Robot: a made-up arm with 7 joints.
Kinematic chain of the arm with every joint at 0, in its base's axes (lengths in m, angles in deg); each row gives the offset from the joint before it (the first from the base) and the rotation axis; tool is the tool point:
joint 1: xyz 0 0 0 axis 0 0.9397 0.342
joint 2: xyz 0 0 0 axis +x
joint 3: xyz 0 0 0 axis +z
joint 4: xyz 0.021 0 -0.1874 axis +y
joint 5: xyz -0.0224 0 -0.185 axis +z
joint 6: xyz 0 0 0 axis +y
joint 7: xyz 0 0 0 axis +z
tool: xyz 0 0 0
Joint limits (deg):
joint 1: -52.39..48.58
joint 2: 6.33..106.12
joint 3: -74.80..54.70
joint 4: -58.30..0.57
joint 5: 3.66..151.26
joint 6: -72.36..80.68
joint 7: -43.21..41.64
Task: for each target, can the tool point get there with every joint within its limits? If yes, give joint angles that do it. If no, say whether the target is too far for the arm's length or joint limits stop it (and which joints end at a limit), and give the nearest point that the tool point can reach.
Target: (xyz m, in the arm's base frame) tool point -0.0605 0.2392 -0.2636
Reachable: yes | joints 34.00 41.56 5.27 -44.51 83.18 -26.24 3.03
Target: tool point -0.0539 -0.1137 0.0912
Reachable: no: joint limits stop it (at a limit: joint 1, joint 2, joint 3, joint 4) | nearest point -0.1639 -0.1449 -0.2686 | short by 0.378 m
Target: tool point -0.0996 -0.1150 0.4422
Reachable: no: too far | nearest point -0.0196 0.2416 0.2475 | short by 0.414 m
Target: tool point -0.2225 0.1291 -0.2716
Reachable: yes | joints 38.00 26.60 -58.52 -5.72 81.19 -8.59 -0.80
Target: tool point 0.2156 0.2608 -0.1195
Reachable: yes | joints -20.73 66.84 -22.29 -46.93 38.05 -9.70 2.68
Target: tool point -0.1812 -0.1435 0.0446
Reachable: no: joint limits stop it (at a limit: joint 1, joint 2, joint 3, joint 4) | nearest point -0.1639 -0.1449 -0.2686 | short by 0.314 m
